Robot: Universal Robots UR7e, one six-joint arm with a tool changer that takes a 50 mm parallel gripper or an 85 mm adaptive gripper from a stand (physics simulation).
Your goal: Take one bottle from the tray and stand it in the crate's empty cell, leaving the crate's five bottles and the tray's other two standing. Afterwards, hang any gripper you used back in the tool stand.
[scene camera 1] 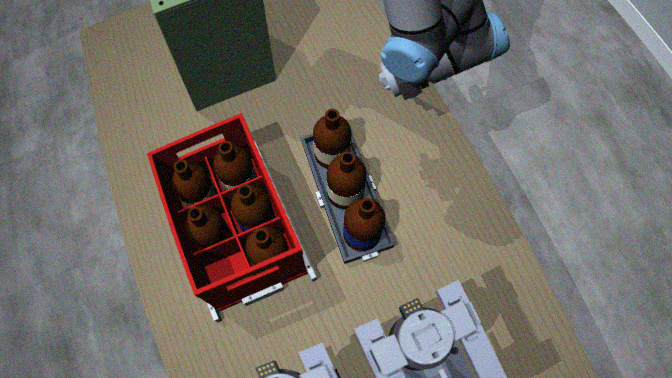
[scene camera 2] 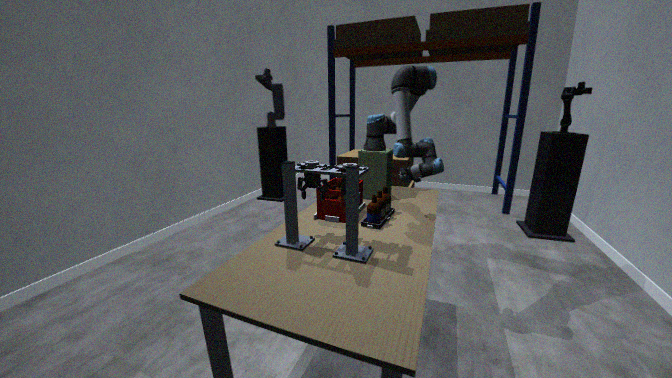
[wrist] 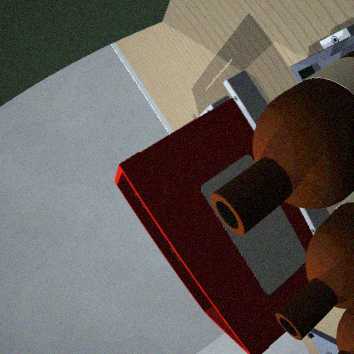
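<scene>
Three brown bottles stand in a row in the grey tray: two with pale labels and one with a blue label. The red crate has six cells; five hold upright brown bottles, and the near-left cell in scene camera 1 is empty. The arm's wrist end is beyond the tray and carries no visible gripper. Two grippers hang in the tool stand; round couplings show on top. Their finger openings are unclear.
A dark green pedestal stands behind the crate. The tool stand's two posts rise at the near side of the tray and crate. White brackets sit against the crate and tray edges.
</scene>
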